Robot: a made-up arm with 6 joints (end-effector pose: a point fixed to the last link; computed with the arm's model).
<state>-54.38 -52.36 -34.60 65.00 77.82 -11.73</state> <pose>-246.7 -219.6 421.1 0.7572 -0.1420 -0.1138 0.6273</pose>
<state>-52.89 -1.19 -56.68 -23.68 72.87 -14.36</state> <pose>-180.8 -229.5 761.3 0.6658 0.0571 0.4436 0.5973</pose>
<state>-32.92 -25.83 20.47 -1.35 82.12 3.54</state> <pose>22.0 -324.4 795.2 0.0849 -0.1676 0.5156 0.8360</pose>
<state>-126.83 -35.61 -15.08 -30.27 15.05 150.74</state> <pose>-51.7 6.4 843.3 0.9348 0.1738 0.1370 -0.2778</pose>
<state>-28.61 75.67 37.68 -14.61 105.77 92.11</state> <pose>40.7 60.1 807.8 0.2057 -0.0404 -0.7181 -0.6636</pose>
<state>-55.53 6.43 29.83 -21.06 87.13 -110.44</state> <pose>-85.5 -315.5 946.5 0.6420 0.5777 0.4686 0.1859</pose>
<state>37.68 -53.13 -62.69 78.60 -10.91 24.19</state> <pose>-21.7 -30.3 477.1 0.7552 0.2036 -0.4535 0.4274</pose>
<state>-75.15 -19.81 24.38 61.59 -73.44 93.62</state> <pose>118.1 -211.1 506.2 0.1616 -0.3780 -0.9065 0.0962</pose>
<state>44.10 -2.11 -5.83 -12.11 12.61 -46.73</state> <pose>-129.8 -55.1 419.7 0.9807 -0.1279 -0.0718 0.1295</pose>
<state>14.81 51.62 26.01 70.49 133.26 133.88</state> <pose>-224.9 -42.8 259.4 0.1691 0.5659 -0.7145 0.3751</pose>
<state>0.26 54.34 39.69 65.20 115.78 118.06</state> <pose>-312.8 70.4 454.4 0.1763 0.5829 -0.7913 0.0542</pose>
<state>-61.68 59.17 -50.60 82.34 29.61 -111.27</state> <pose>-46.6 -321.5 387.5 0.4936 -0.6100 -0.5815 0.2149</pose>
